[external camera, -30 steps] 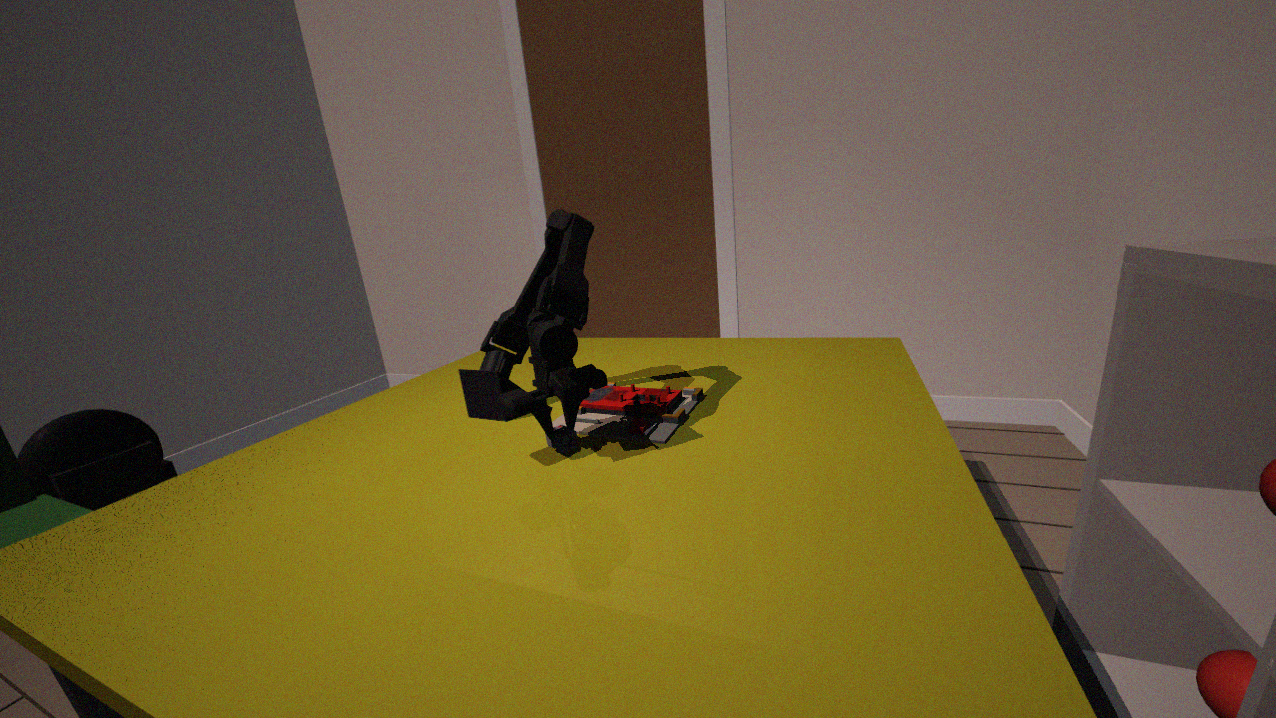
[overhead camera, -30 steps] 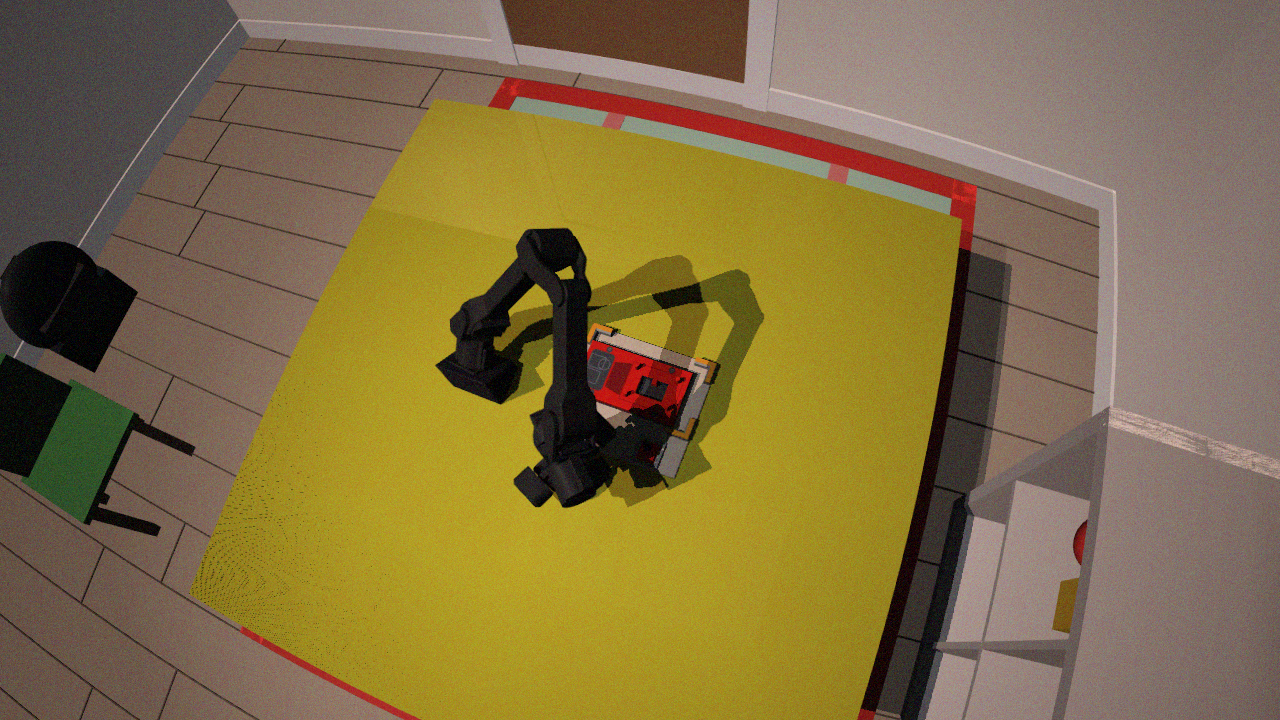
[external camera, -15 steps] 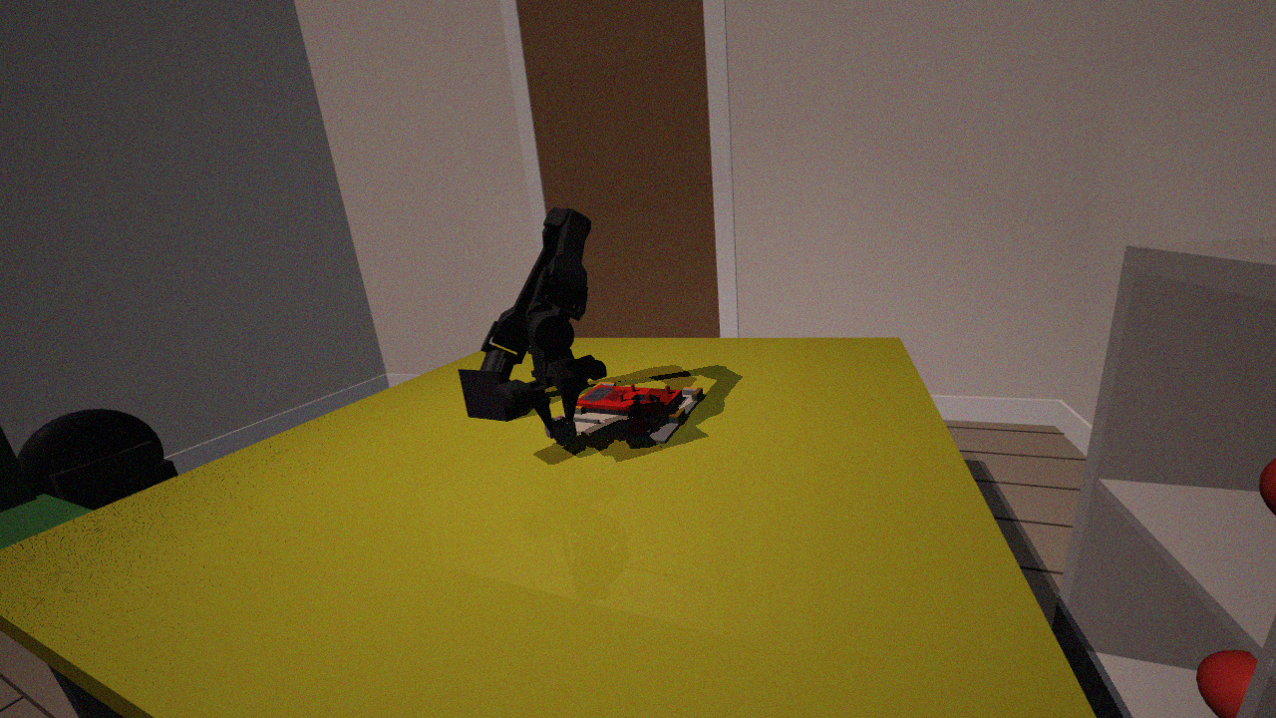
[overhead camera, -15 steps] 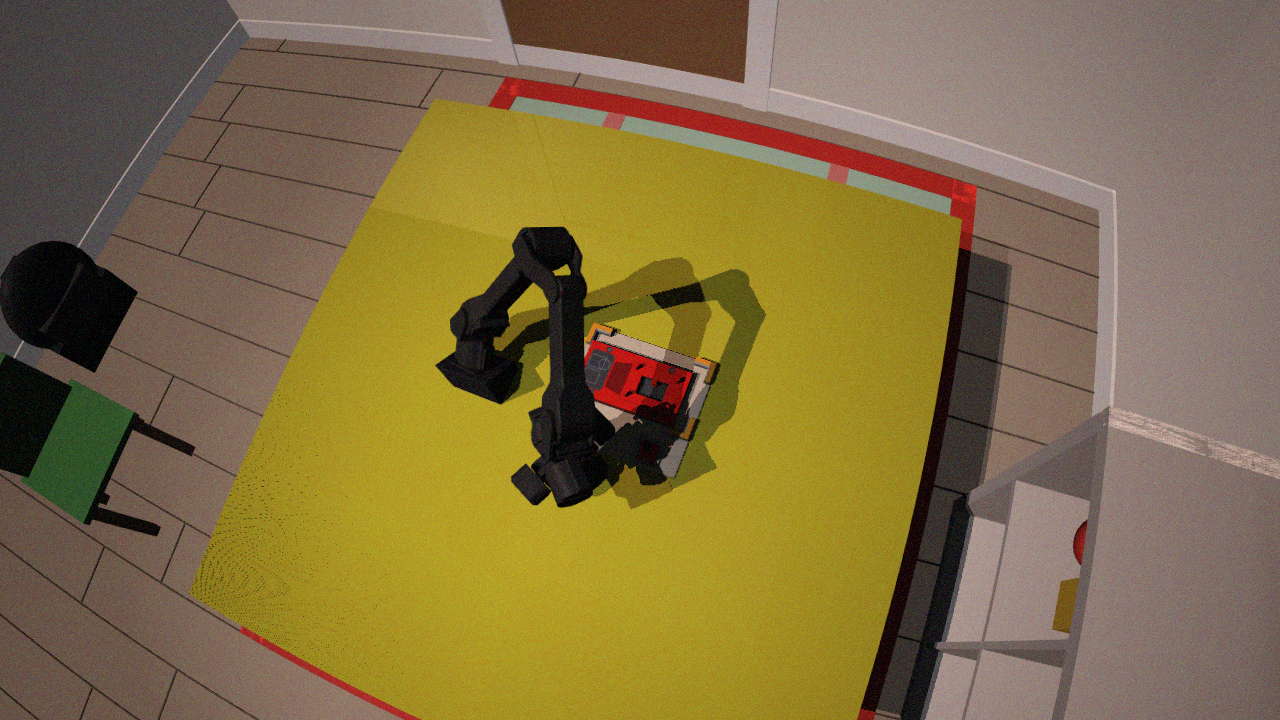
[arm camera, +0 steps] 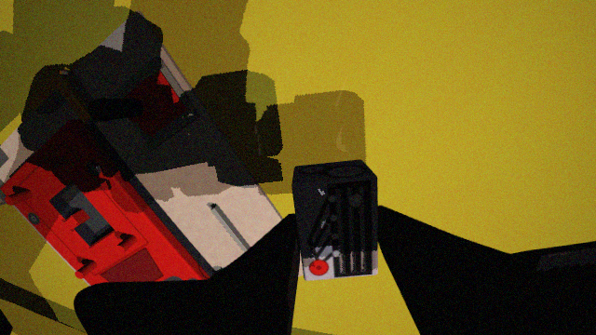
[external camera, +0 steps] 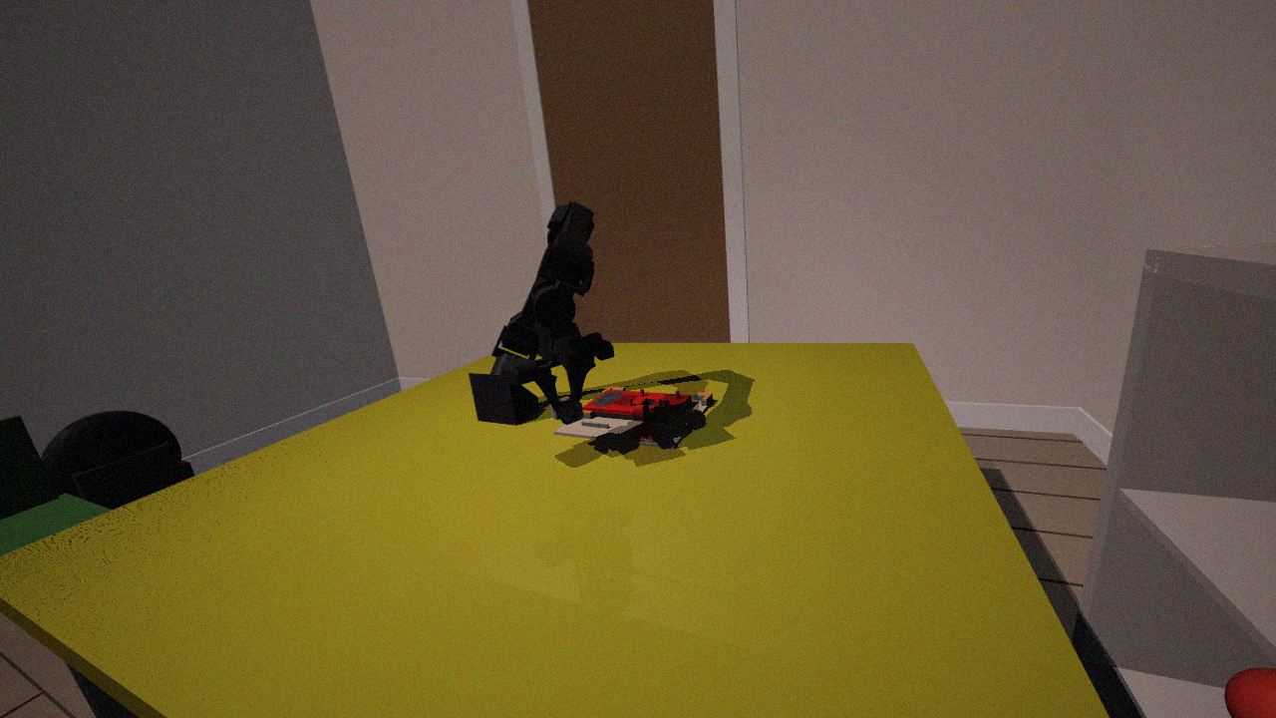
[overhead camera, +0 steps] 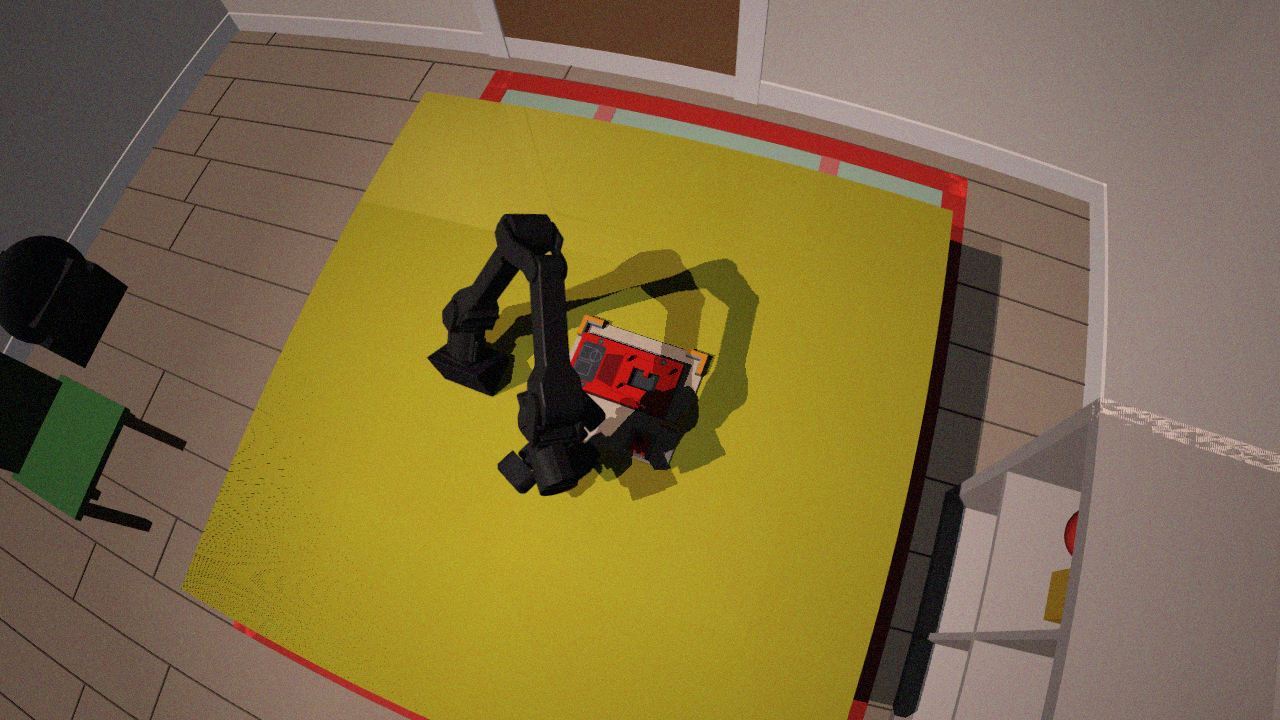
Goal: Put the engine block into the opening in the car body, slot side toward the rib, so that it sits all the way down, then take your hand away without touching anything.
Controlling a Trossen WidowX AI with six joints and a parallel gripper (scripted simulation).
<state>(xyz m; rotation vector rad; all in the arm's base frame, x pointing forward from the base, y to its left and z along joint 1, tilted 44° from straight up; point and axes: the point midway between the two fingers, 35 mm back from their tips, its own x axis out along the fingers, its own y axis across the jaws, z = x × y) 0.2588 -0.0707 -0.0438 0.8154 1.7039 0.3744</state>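
Right now the beige base plate is 3 cm ahead of my gripper tip, 18 cm to the left of it and 7 cm below it. Also, from my gripper tip: engine block (1 cm below).
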